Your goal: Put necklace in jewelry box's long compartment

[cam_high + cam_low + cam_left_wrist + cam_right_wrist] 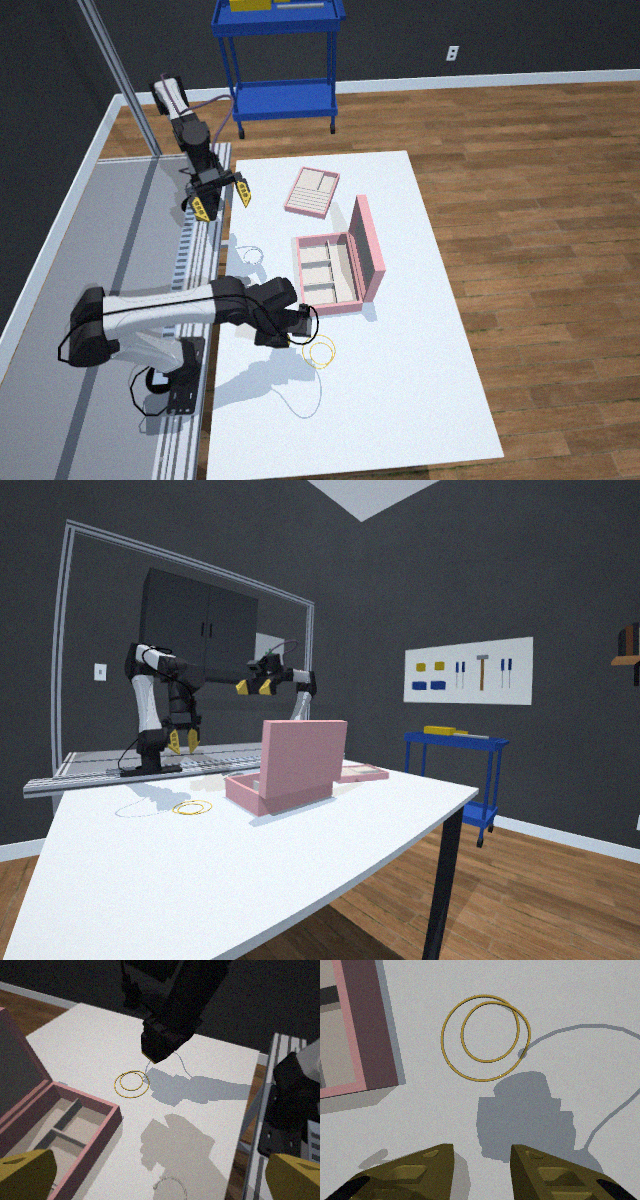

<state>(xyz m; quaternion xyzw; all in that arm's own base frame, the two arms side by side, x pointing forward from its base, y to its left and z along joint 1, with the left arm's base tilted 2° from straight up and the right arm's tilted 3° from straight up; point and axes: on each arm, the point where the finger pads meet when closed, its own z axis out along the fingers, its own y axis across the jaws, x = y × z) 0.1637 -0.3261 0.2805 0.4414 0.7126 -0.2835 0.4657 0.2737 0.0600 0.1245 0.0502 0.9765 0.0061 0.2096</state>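
Note:
The pink jewelry box lies 14 cm ahead of my right hand, 23 cm to the left of it and 2 cm below it. Also, from my right hand: thin pale ring 12 cm behind, 19 cm to the left, 13 cm below.

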